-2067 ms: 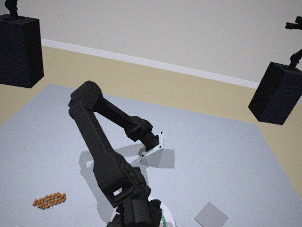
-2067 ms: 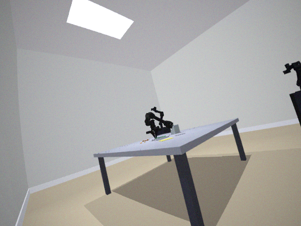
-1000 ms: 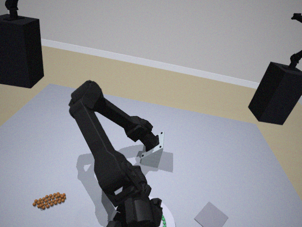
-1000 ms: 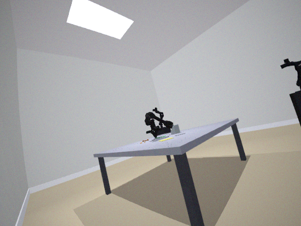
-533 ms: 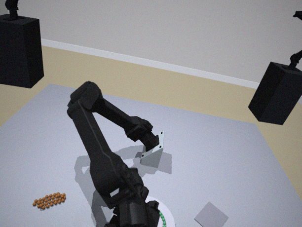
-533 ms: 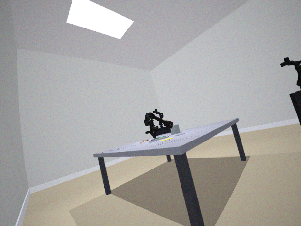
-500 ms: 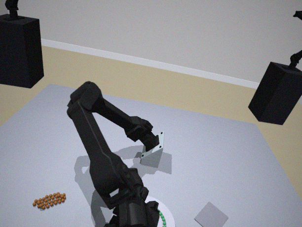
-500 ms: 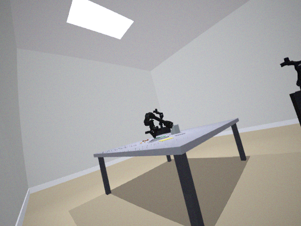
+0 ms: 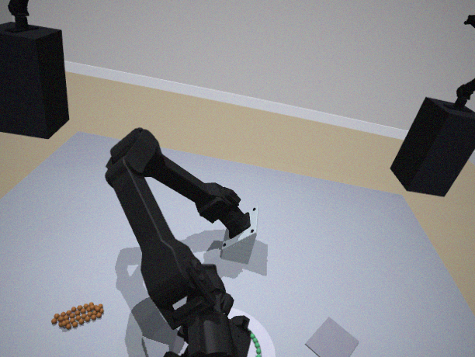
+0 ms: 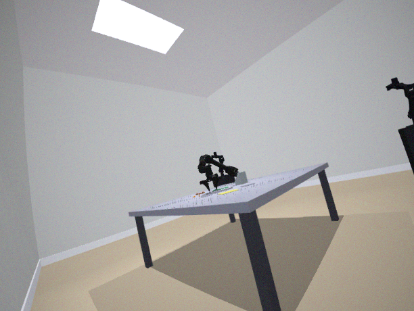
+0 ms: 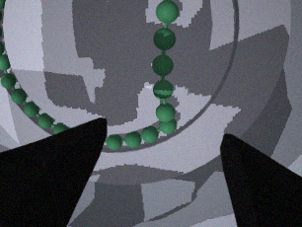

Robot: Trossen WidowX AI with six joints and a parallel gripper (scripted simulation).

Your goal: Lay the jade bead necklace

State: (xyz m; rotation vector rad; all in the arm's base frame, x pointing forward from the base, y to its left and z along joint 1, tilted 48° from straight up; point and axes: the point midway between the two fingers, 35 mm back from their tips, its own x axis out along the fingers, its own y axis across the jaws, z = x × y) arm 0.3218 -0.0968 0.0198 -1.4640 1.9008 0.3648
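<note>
The round bead board lies 6 cm to the left of my gripper tip, 2 cm behind it and 1 cm below it. From my gripper tip the other things lie so: yellow strip 28 cm to the left, 17 cm ahead, 2 cm below; then flat grey square 29 cm to the left, 7 cm behind, 2 cm below.
</note>
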